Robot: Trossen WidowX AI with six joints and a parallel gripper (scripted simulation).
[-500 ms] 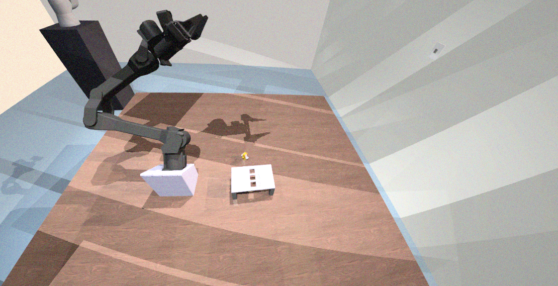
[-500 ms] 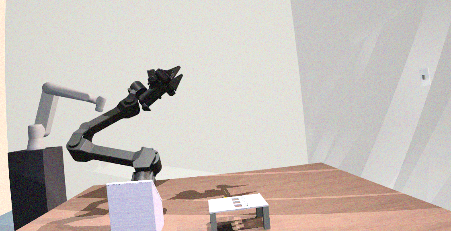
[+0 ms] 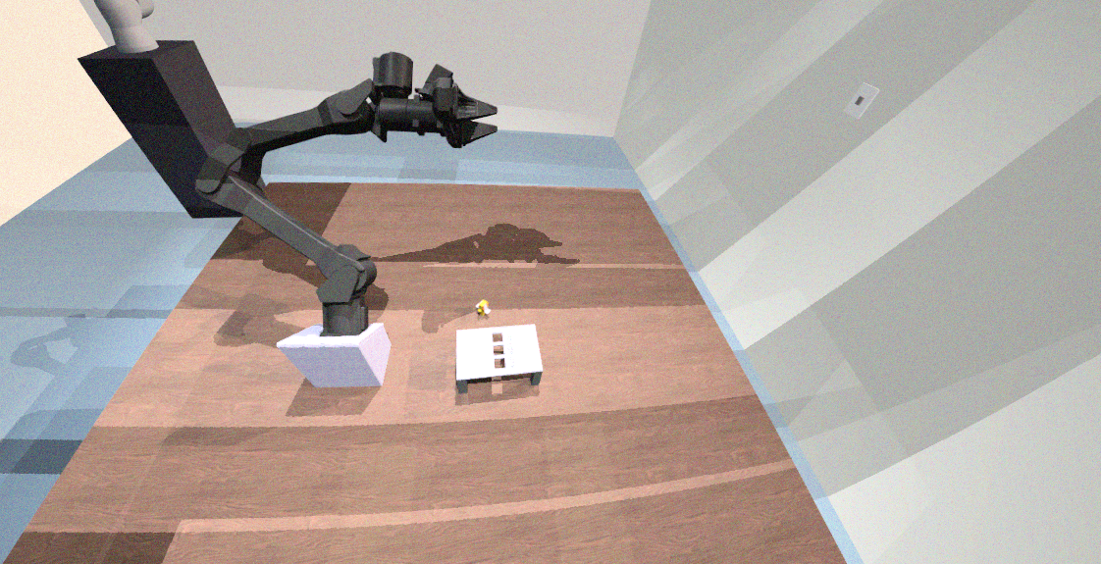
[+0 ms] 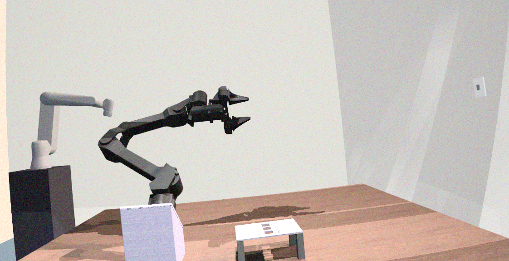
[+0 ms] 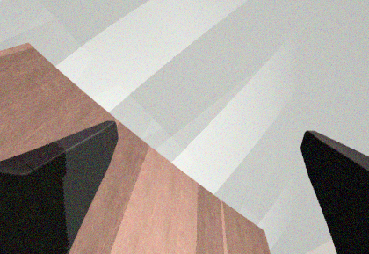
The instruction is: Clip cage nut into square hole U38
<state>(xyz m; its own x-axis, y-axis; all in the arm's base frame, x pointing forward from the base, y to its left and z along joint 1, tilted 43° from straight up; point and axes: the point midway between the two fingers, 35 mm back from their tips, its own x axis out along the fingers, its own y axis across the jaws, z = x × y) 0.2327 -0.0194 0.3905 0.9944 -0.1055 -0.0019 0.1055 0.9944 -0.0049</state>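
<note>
My gripper tip is now 380 mm above the cage nut, 150 mm to the left of it and 30 mm past it.
</note>
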